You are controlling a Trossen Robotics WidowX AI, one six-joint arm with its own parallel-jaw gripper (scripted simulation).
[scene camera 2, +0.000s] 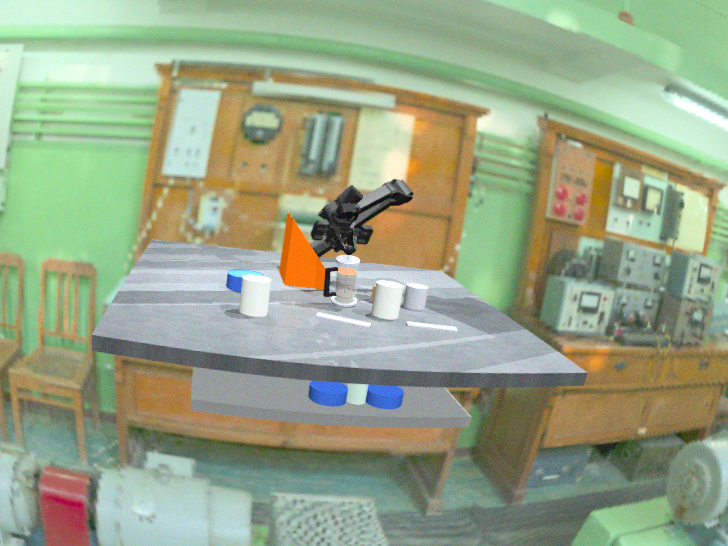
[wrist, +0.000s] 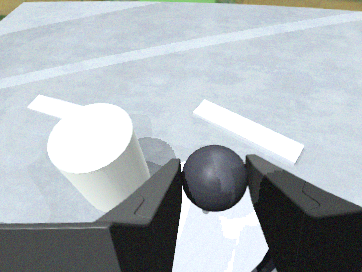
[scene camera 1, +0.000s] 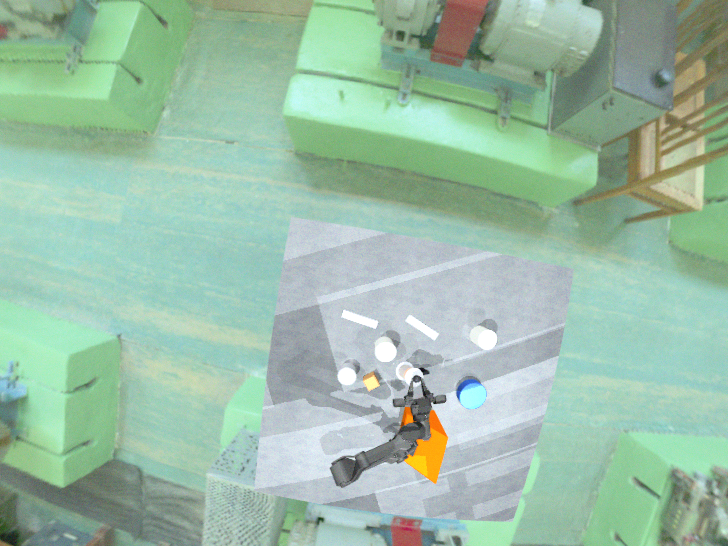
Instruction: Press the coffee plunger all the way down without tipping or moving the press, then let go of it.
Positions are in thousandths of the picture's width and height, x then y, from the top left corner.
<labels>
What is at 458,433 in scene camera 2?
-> My gripper.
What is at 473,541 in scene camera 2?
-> A coffee press.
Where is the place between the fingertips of my gripper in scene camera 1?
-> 572,691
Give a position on a blue disc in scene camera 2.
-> At 447,721
</labels>
